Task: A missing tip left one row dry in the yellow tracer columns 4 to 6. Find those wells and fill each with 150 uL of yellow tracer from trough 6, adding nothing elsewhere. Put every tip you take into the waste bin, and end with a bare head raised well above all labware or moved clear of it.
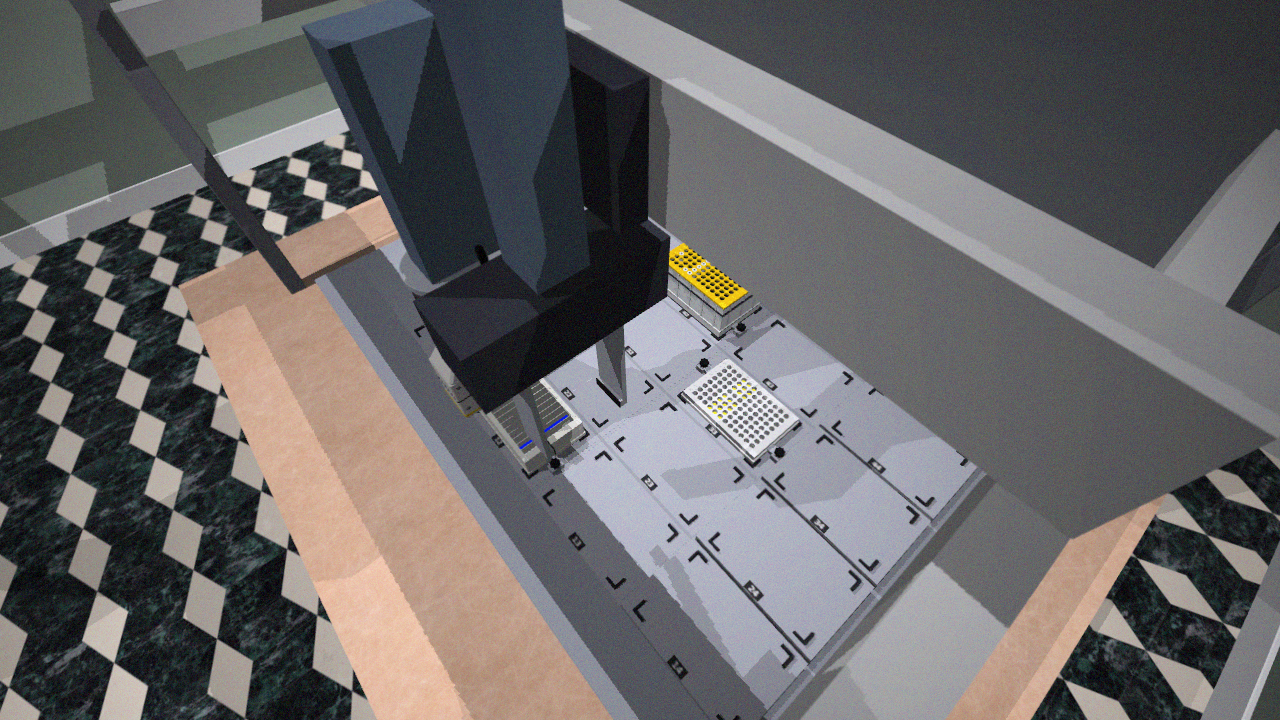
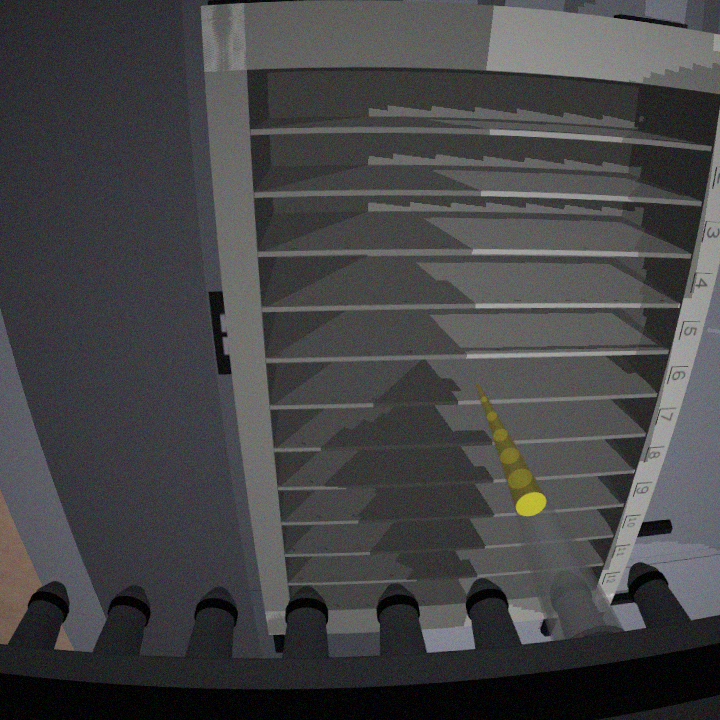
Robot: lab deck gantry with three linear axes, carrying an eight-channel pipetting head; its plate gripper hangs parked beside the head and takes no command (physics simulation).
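The pipetting head (image 1: 454,385) shows in part behind the dark gripper block, over the trough reservoir (image 1: 572,436) (image 2: 235,402). One clear tip (image 2: 505,446) hangs from the second channel from the right, its lower part filled with yellow liquid; its end overlaps trough 6, depth unclear. The other seven nozzles are bare. The liquid in trough 6 cannot be made out. The white well plate (image 1: 781,431) has yellow wells; its dry row is too small to tell. The yellow tip rack (image 1: 731,291) stands behind it. The waste bin does not show. The parked plate gripper (image 1: 576,420) is open, its two fingers apart.
The dark gripper block (image 1: 546,326) and blue-grey columns (image 1: 528,134) hide the far left of the deck. A blue strip (image 1: 556,420) shows in the reservoir. A large grey panel (image 1: 895,295) runs along the right side. Black corner marks and small knobs dot the deck.
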